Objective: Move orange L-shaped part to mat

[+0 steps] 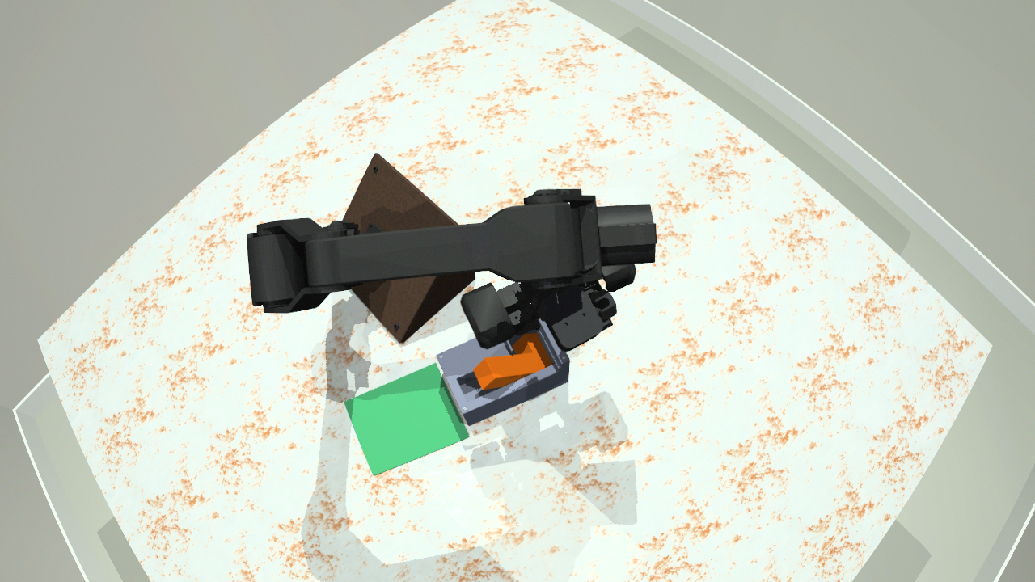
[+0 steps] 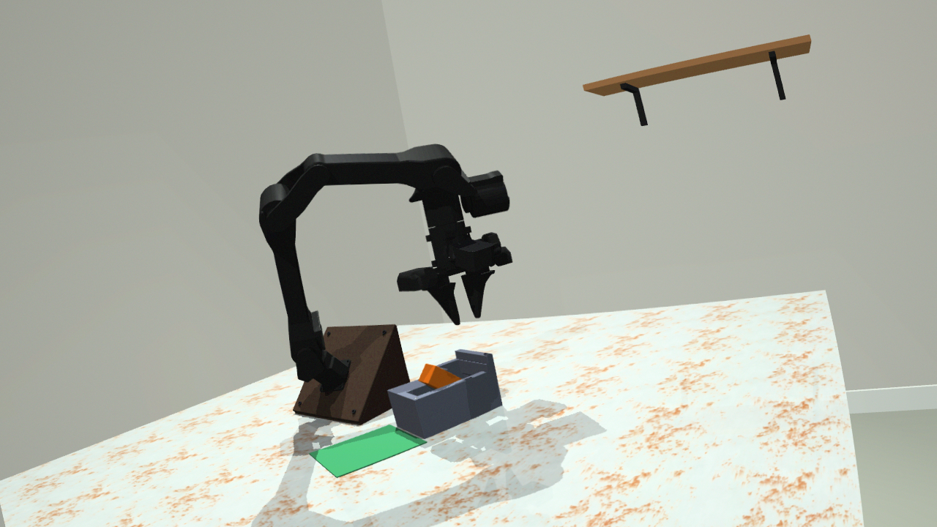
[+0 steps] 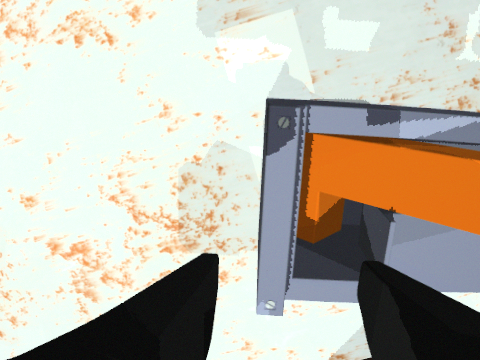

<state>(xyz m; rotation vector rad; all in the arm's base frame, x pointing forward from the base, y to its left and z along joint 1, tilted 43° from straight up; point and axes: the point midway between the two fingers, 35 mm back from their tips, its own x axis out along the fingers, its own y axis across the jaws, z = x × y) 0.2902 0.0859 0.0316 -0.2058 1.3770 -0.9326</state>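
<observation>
The orange L-shaped part is 10 cm below my gripper tip, 4 cm to the right of it and 3 cm behind it. Also, from my gripper tip: green mat (20 cm to the right, 16 cm below, 10 cm behind).
</observation>
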